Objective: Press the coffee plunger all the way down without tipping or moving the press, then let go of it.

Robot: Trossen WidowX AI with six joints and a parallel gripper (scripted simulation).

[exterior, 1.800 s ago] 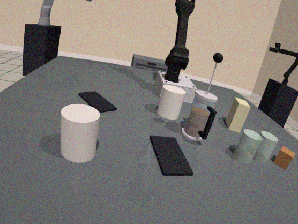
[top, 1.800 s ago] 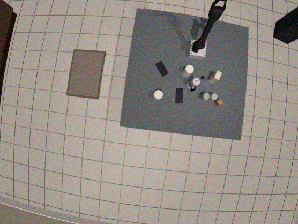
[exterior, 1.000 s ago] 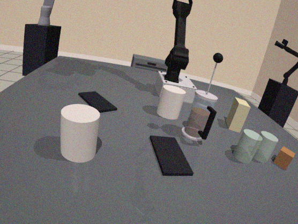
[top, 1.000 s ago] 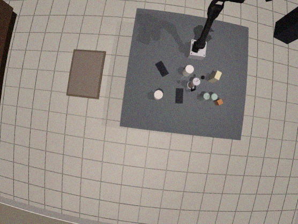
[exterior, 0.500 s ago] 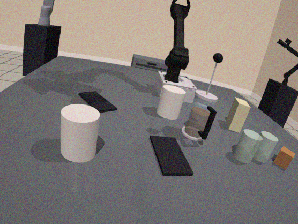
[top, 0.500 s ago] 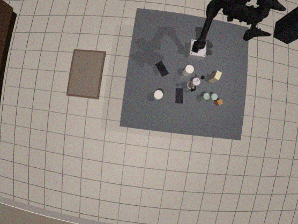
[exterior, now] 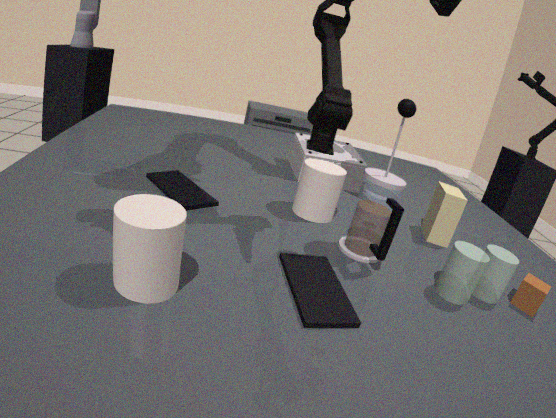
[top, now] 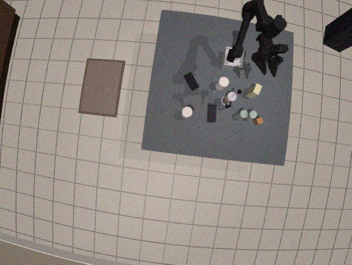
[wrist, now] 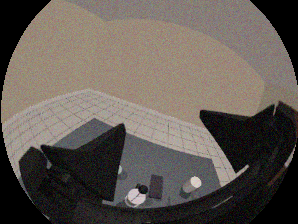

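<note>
The coffee press lies 3 cm ahead of my gripper tip, 2 cm to the right of it and 37 cm below it. The rest, counted from my gripper tip: yellow block (13 cm behind, 16 cm to the left, 43 cm below); orange cube (9 cm ahead, 30 cm to the left, 46 cm below).
</note>
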